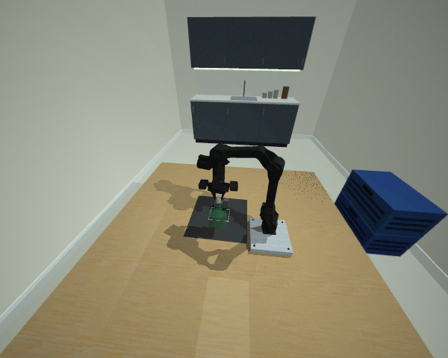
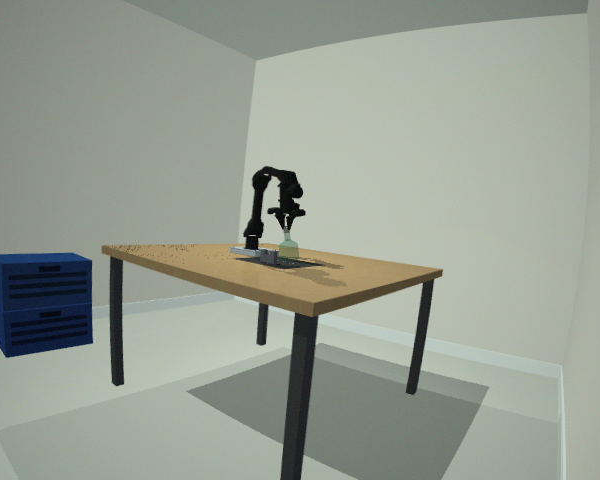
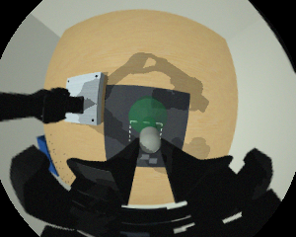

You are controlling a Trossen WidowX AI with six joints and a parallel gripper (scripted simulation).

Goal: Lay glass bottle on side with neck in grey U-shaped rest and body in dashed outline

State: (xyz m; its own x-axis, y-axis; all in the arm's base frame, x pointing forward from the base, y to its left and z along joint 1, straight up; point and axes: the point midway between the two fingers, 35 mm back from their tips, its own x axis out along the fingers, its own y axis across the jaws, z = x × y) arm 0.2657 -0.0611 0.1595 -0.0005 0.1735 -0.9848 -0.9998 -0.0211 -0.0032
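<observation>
My gripper tip is now 2 cm to the right of the green glass bottle and 5 cm above it. Also, from my gripper tip: dark mat 3 cm to the right, 15 cm below.
</observation>
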